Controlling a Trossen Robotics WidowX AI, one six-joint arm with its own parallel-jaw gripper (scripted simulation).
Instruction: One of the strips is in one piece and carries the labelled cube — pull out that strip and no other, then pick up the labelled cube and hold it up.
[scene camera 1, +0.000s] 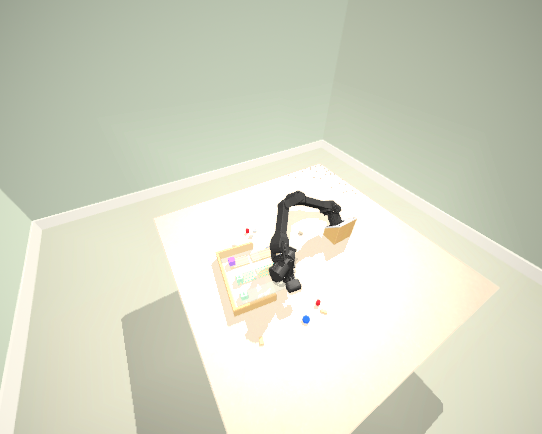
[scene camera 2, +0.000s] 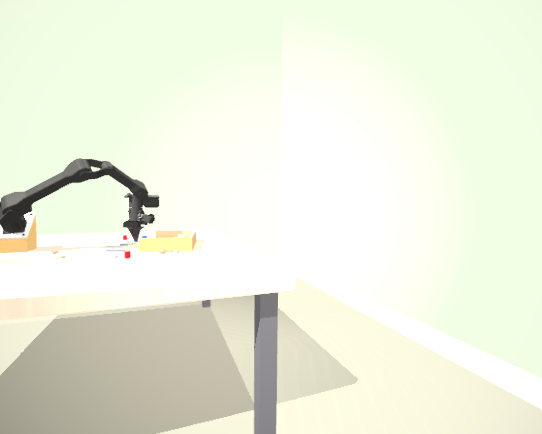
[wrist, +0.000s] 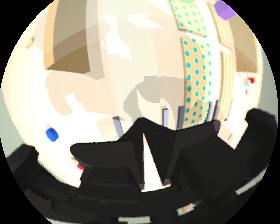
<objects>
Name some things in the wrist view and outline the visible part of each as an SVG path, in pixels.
My gripper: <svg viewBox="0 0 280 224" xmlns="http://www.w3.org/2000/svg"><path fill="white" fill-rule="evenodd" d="M277 122L272 113L251 107L245 114L244 134L232 148L217 136L220 119L172 131L145 117L137 118L116 141L71 144L72 156L84 167L79 188L57 181L37 161L40 154L34 144L20 144L6 161L22 193L50 221L129 224L119 222L119 217L149 216L149 223L139 224L224 224L259 186L260 181L244 193L236 193L269 166ZM202 201L195 204L191 212L179 214L177 209L185 208L184 206L200 201L200 199ZM142 137L162 186L171 184L170 187L145 191Z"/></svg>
A teal-dotted strip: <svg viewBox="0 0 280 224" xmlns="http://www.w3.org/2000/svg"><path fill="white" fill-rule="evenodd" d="M181 36L182 67L184 67L182 69L184 71L184 103L182 103L182 106L185 106L182 126L184 126L184 124L204 121L206 119L210 101L212 68L210 44L201 42L199 39Z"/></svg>
</objects>
